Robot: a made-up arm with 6 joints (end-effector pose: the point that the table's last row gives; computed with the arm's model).
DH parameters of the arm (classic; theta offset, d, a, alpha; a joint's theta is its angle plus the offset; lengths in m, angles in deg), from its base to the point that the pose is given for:
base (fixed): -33.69 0 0.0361 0
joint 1: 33.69 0.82 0.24 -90
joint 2: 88.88 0 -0.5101 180
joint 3: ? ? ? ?
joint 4: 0 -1.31 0.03 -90
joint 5: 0 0.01 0 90
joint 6: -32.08 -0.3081 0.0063 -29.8
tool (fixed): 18.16 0.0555 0 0
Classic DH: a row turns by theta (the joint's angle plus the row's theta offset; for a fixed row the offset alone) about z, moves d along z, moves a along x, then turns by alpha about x.
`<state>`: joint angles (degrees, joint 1 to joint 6).
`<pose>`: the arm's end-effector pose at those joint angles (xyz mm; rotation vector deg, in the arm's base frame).
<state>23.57 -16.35 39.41 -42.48 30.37 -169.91</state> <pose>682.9 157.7 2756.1 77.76 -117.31 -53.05</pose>
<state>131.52 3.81 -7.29 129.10 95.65 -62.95</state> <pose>-1122.5 1055.0 1170.4 -58.02 43.54 58.19</pose>
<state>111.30 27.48 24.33 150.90 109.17 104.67</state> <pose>-662.5 1502.5 1281.4 -29.68 3.63 -156.97</pose>
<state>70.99 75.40 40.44 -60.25 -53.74 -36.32</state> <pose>496.5 1902.6 214.8 36.95 -64.94 134.02</pose>
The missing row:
joint 3: -1.12 0.03 -0.24 90
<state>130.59 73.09 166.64 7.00 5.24 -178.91</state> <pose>-201.3 277.7 2526.3 144.39 -54.79 -12.56</pose>
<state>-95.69 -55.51 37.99 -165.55 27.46 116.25</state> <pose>30.4 386.2 2618.4 166.88 -49.61 5.19</pose>
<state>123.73 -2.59 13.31 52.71 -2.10 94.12</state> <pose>-834.0 1385.2 2001.4 79.20 -15.64 52.07</pose>
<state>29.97 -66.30 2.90 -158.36 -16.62 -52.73</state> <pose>3.7 -7.3 2593.6 89.42 -118.64 -15.23</pose>
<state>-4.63 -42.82 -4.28 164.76 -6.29 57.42</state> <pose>952.5 -102.2 2399.9 -52.32 -123.16 -25.41</pose>
